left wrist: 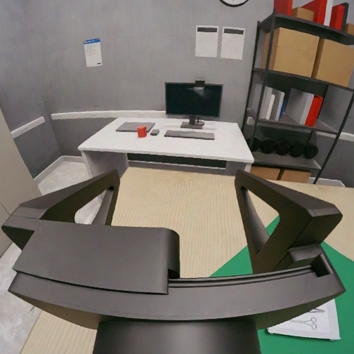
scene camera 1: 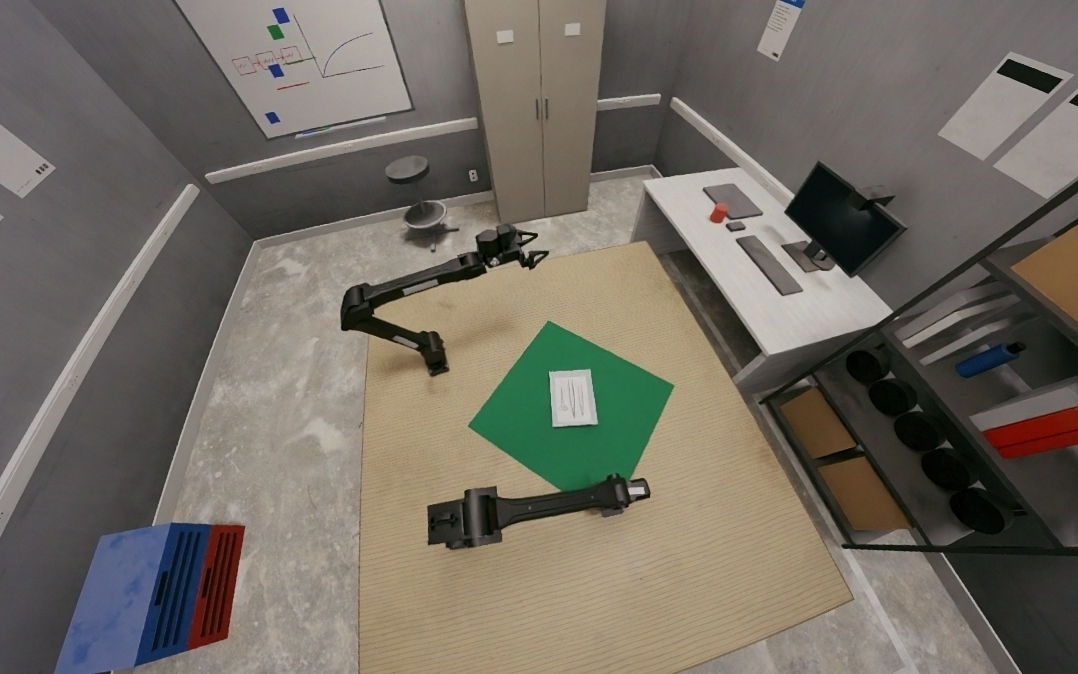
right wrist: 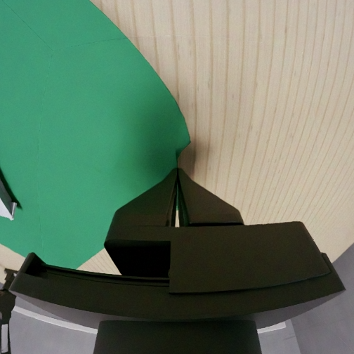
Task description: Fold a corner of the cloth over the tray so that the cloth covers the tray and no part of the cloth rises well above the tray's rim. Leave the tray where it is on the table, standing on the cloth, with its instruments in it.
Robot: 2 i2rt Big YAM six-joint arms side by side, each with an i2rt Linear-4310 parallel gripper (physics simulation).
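Note:
The green cloth [scene camera 1: 512, 409] [left wrist: 237, 265] [right wrist: 75, 125] lies spread on the table, its near corner area partly hidden by the right arm in scene camera 1. The white tray [scene camera 1: 570, 372] [left wrist: 300, 335] [right wrist: 6, 210] stands on the cloth around its middle, with thin instruments [scene camera 1: 573, 399] in it. My right gripper [right wrist: 176, 174] is shut on the cloth near a corner; the cloth edge bunches and curves in to the fingertips, and green shows between the fingers. My left gripper [scene camera 1: 541, 245] [left wrist: 176, 175] is open and empty, high and away from the cloth, beyond its far corner.
The wooden table top [scene camera 1: 445, 619] [left wrist: 185, 225] [right wrist: 280, 100] extends around the cloth. A white desk [scene camera 1: 691, 238] [left wrist: 150, 147] with a monitor [scene camera 1: 844, 218] [left wrist: 193, 100] stands beyond its right edge, with a dark shelf rack beside it. The right arm [scene camera 1: 556, 503] stretches low along the cloth's near corner.

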